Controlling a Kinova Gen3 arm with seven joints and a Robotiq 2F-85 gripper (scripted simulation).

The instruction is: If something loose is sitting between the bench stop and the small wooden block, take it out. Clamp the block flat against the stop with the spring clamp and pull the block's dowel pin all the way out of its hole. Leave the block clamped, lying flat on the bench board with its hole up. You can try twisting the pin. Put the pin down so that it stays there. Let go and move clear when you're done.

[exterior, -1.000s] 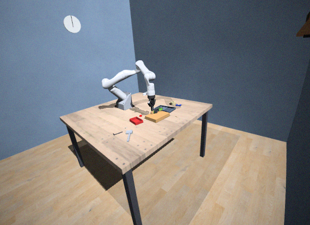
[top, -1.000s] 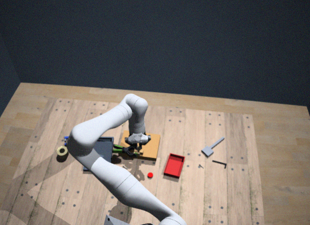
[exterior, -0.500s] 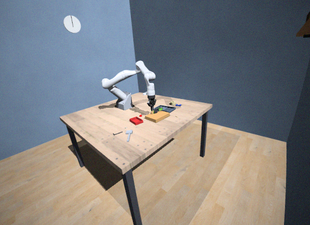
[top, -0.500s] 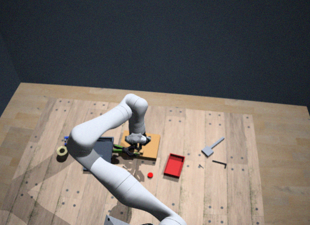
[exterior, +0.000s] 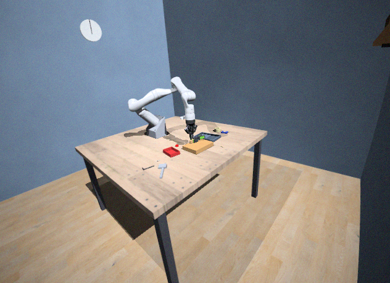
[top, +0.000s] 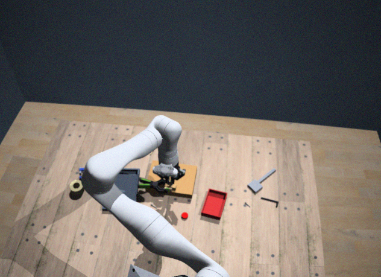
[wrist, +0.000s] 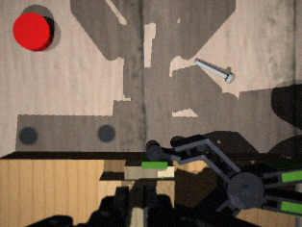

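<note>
The dowel pin lies 2 cm below my hand. Round my hand: bench board: 6 cm ahead, 1 cm to the left, 6 cm below; then wooden block: 5 cm below; then red disc: 10 cm behind, 8 cm to the right, 8 cm below.
</note>
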